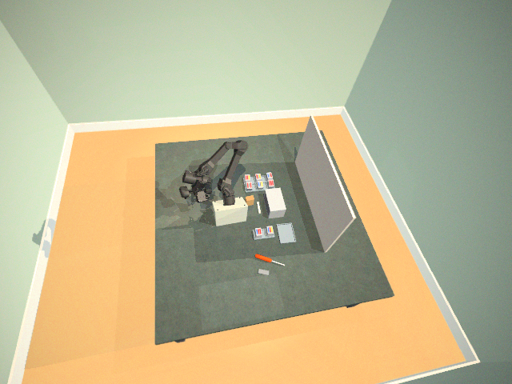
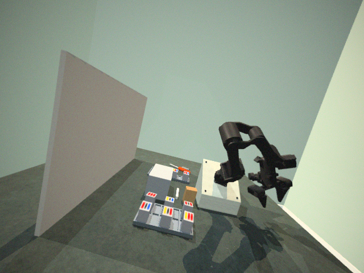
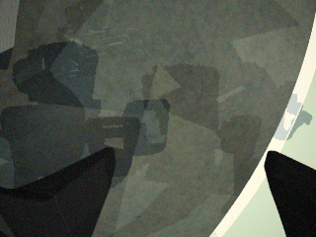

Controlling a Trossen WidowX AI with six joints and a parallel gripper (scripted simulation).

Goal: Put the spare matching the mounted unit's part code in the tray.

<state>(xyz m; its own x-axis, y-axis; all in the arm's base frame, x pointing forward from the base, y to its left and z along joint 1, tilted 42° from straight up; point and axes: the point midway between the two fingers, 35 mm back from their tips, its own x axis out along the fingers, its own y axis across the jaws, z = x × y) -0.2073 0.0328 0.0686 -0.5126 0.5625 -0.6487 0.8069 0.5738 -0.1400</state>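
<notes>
My gripper tip is 510 mm short of the mounted unit, 50 mm above it and 30 mm to the left of it. Round my gripper tip: tall white panel: 760 mm ahead, 120 mm above, 20 mm to the right; brown block: 360 mm ahead, 70 mm below.
</notes>
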